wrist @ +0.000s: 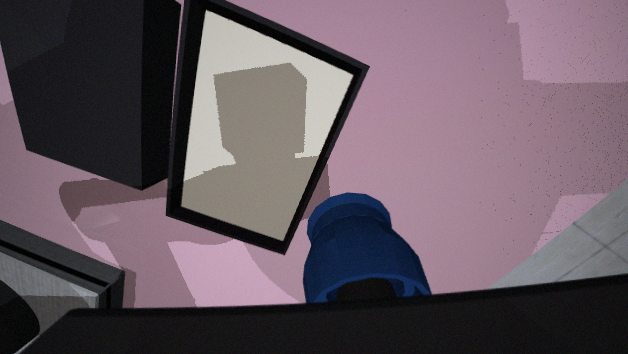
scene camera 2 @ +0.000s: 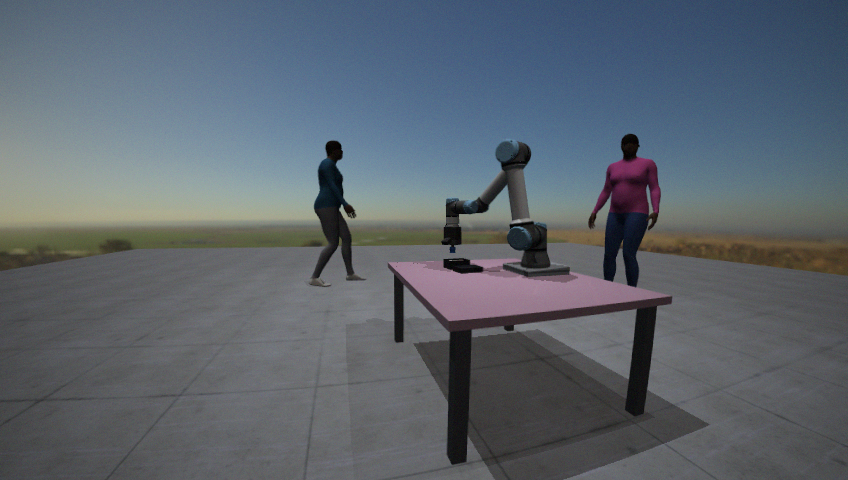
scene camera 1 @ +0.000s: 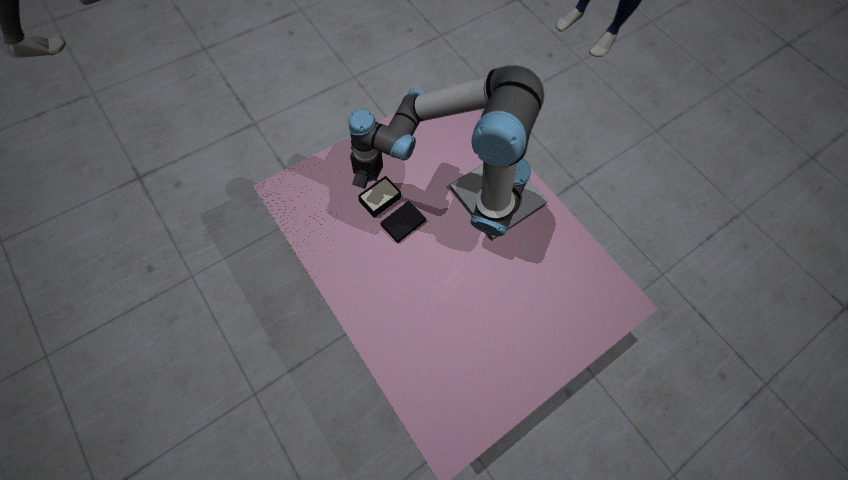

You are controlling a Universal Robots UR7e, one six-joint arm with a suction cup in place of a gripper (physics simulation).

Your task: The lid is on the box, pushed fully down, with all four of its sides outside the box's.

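Pixels of known places: hand at its tool point: point(wrist: 349, 230) point(scene camera 2: 452, 252); arm's base at its link origin: point(scene camera 2: 535, 265).
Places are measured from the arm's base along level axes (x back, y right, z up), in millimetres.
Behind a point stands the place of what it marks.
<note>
The open box point(scene camera 1: 387, 204) @[x -344, y 211, z -9 mm] point(scene camera 2: 449, 263) @[x -404, y 217, z -3 mm] point(wrist: 184, 125) @[x -344, y 213, z 6 mm] has black walls and a pale inside floor, and stands upright on the table. The black lid point(scene camera 1: 403, 221) @[x -335, y 125, z -9 mm] point(scene camera 2: 470, 268) @[x -338, y 83, z -13 mm] point(wrist: 80, 90) @[x -328, y 135, z -9 mm] lies flat on the table, closed face up, beside one long side of the box, with a narrow gap between them in the wrist view. My gripper, a blue suction cup point(scene camera 2: 452, 250) point(wrist: 349, 206), hangs above the table near one end of the box. The cup carries no object and touches neither the box nor the lid. In scene camera 1 the wrist largely hides the cup.
The pink table point(scene camera 1: 476, 333) @[x -364, y -326, z -36 mm] point(scene camera 2: 535, 300) @[x -348, y -486, z -35 mm] point(wrist: 425, 125) @[x -413, y 356, z -35 mm] has its far edge near the box. The arm's grey base plate point(scene camera 1: 529, 203) @[x 74, y -78, z 3 mm] point(scene camera 2: 556, 271) @[x 52, y -107, z -16 mm] stands on the lid's side of the box. Two people point(scene camera 2: 330, 190) point(scene camera 2: 631, 190) stand on the floor beyond the table.
</note>
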